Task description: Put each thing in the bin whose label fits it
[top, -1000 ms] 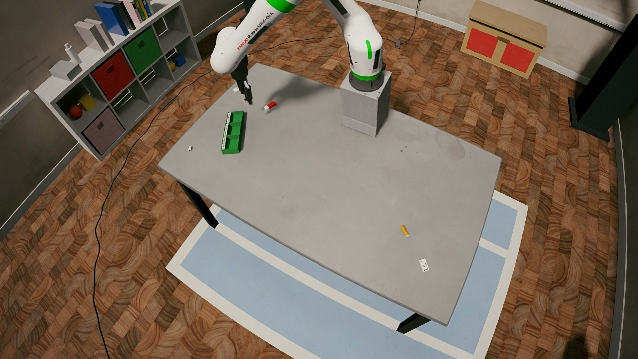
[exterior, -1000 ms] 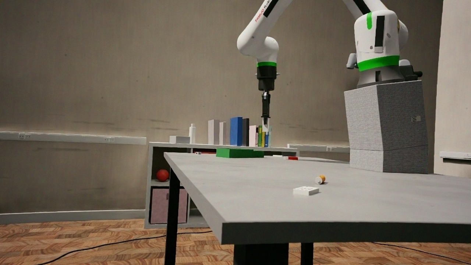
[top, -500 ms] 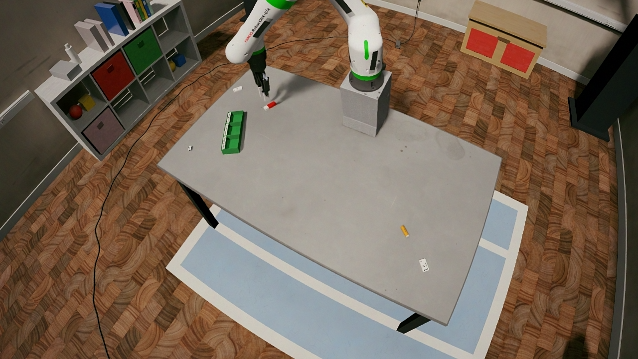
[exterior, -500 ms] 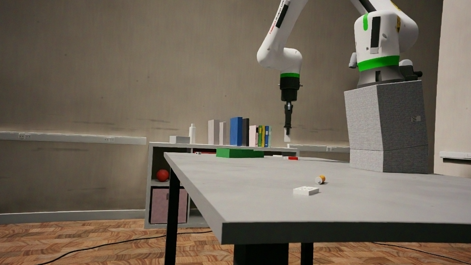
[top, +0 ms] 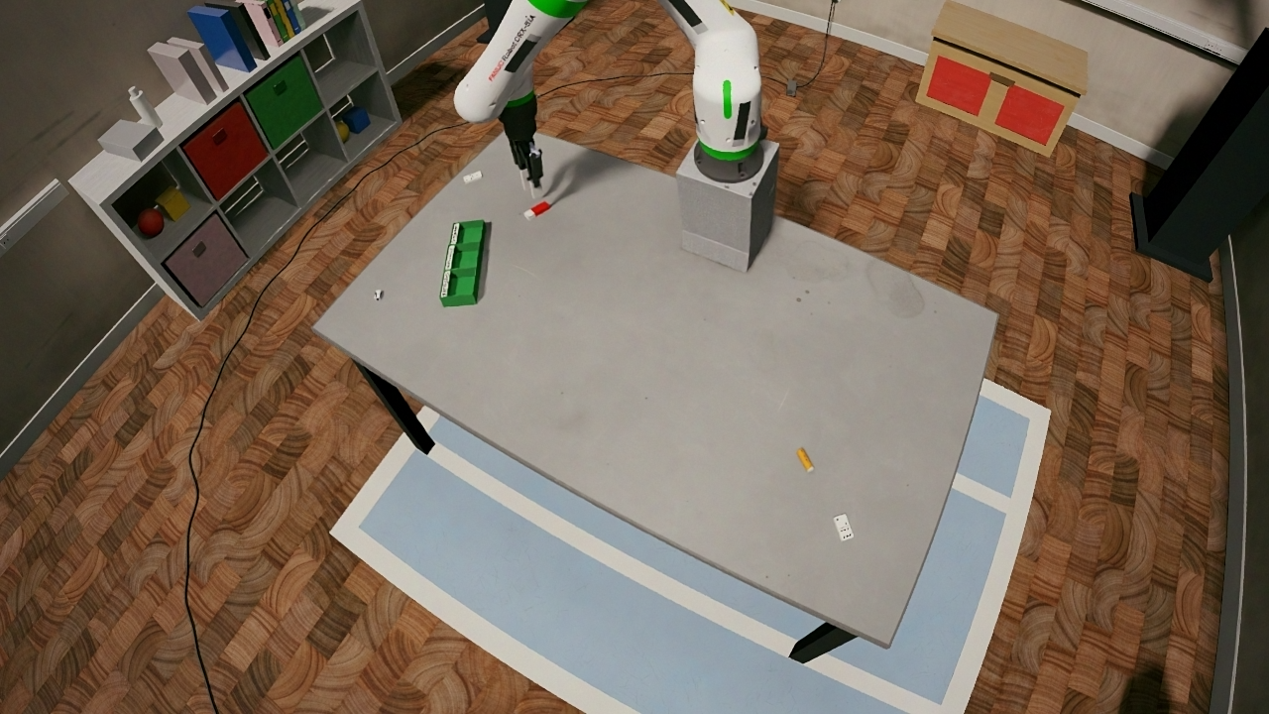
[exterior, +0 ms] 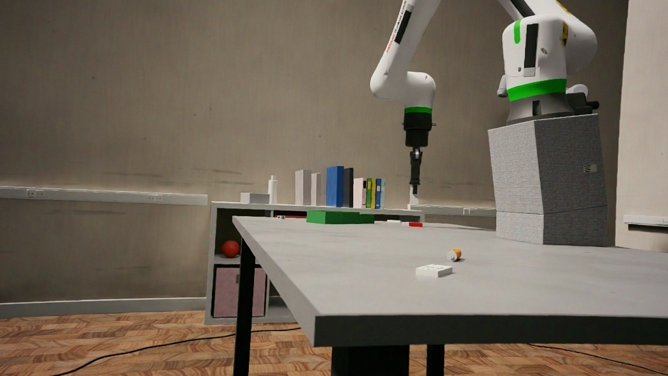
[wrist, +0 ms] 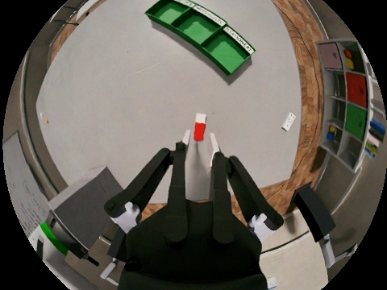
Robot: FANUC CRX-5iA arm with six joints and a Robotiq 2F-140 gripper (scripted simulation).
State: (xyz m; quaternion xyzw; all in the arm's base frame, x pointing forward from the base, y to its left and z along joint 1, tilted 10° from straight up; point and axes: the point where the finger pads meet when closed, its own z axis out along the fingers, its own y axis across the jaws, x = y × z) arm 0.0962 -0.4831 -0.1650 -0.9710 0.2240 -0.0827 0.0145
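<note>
The red piece is 10 cm below my hand and 1 cm ahead of it. Also, from my hand: orange cylinder: 84 cm to the left, 39 cm ahead, 10 cm below.
</note>
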